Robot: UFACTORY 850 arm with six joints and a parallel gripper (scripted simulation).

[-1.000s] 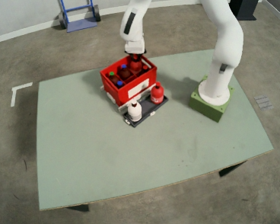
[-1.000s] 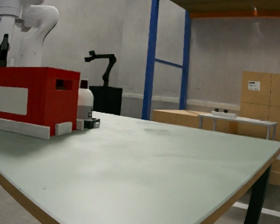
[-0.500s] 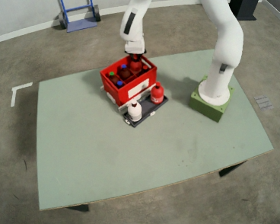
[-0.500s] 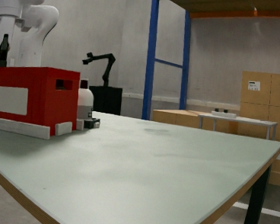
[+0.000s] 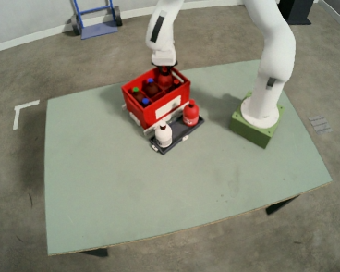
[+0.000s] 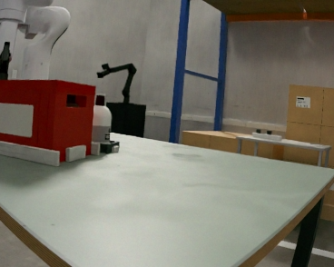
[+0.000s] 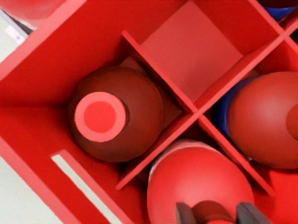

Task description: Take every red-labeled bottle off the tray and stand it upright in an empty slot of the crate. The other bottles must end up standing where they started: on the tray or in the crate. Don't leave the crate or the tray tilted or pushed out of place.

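Right now the red crate is 6 cm ahead of my hand, 8 cm to the left of it and 9 cm below it. The rest, counted from my hand: white bottle 6 cm ahead, 30 cm to the left, 9 cm below; dark grey tray 1 cm behind, 25 cm to the left, 16 cm below; red-capped bottle 9 cm behind, 21 cm to the left, 9 cm below.
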